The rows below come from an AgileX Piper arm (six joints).
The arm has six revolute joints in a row. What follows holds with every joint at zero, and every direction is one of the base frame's. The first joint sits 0.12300 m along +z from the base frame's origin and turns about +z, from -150.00 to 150.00 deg. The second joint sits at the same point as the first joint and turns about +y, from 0.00 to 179.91 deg. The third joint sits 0.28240 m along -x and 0.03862 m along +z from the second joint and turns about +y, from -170.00 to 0.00 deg. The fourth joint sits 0.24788 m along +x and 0.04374 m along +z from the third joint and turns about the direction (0.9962, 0, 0.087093), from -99.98 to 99.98 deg. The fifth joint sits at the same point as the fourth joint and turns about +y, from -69.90 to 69.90 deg. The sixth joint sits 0.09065 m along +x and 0.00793 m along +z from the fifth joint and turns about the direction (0.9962, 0, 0.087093), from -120.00 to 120.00 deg. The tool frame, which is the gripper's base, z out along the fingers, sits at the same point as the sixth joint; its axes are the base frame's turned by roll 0.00, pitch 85.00 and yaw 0.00 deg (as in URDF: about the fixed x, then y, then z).
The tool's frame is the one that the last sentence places.
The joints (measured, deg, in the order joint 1, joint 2, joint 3, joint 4, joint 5, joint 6), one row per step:
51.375 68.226 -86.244 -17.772 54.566 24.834
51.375 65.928 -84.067 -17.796 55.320 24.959
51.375 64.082 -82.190 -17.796 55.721 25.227
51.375 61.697 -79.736 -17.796 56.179 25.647
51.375 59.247 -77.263 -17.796 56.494 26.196
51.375 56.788 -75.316 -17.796 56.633 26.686
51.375 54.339 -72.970 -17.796 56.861 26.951
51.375 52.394 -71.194 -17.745 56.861 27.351
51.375 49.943 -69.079 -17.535 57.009 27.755
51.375 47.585 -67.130 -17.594 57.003 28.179
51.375 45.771 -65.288 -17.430 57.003 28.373
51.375 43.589 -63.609 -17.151 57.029 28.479
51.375 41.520 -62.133 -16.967 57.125 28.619
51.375 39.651 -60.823 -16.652 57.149 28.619
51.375 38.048 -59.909 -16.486 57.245 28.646
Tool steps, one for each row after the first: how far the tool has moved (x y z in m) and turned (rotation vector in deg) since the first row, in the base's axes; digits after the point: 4 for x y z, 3 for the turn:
-0.0072 -0.0094 -0.0033 -0.334 0.488 -0.283
-0.0128 -0.0166 -0.0067 -0.435 0.915 -0.529
-0.0199 -0.0256 -0.0116 -0.496 1.478 -0.868
-0.0270 -0.0347 -0.0166 -0.334 1.977 -1.234
-0.0344 -0.0441 -0.0192 0.326 1.997 -1.513
-0.0414 -0.0529 -0.0244 0.444 2.218 -1.711
-0.0469 -0.0596 -0.0282 0.892 2.348 -1.886
-0.0539 -0.0681 -0.0331 1.462 2.594 -2.037
-0.0603 -0.0762 -0.0374 2.061 2.507 -2.259
-0.0650 -0.0817 -0.0428 2.267 2.739 -2.288
-0.0711 -0.0888 -0.0470 2.876 2.707 -2.215
-0.0768 -0.0955 -0.0507 3.481 2.615 -2.214
-0.0819 -0.1013 -0.0542 4.077 2.519 -2.066
-0.0864 -0.1066 -0.0564 4.666 2.298 -2.008

